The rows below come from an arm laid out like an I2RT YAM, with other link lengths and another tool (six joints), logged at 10 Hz.
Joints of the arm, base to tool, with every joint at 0 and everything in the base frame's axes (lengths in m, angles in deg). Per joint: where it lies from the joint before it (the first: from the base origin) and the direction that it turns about. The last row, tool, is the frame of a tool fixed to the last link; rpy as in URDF.
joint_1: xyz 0 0 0.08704 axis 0 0 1
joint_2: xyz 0.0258 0.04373 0.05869 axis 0 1 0
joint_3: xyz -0.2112 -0.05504 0 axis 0 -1 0
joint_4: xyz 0.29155 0.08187 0.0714 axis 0 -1 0
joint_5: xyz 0.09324 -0.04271 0.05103 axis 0 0 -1
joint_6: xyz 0.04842 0 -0.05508 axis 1 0 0
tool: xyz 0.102 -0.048 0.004 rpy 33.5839 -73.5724 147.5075
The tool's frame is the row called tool.
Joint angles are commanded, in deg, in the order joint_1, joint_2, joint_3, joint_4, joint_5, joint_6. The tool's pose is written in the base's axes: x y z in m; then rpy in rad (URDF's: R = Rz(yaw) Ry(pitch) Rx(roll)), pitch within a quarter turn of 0, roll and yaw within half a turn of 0. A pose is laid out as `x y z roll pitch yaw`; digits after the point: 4 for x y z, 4 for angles.
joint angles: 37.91 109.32 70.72 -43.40 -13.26 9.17
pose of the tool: 0.3023 0.2552 -0.0304 -2.8947 -0.3730 0.5999
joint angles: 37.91 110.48 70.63 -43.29 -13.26 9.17
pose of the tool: 0.2993 0.2529 -0.0382 -2.8960 -0.3531 0.6003
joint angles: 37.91 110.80 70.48 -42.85 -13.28 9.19
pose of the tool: 0.2992 0.2528 -0.0409 -2.8957 -0.3525 0.5999
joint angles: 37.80 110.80 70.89 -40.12 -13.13 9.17
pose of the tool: 0.3115 0.2609 -0.0373 -2.8949 -0.4075 0.5976
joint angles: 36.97 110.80 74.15 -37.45 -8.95 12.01
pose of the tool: 0.3458 0.2654 -0.0161 -2.9532 -0.5060 0.5451
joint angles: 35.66 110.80 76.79 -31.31 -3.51 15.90
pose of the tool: 0.3903 0.2676 0.0099 -3.0079 -0.6591 0.4558
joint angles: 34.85 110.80 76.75 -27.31 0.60 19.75
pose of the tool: 0.4091 0.2602 0.0178 -3.0333 -0.7319 0.3657
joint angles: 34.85 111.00 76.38 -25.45 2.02 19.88
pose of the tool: 0.4144 0.2594 0.0181 -3.0530 -0.7588 0.3650
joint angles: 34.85 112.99 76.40 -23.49 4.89 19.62
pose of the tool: 0.4200 0.2543 0.0082 -3.1147 -0.7688 0.3866
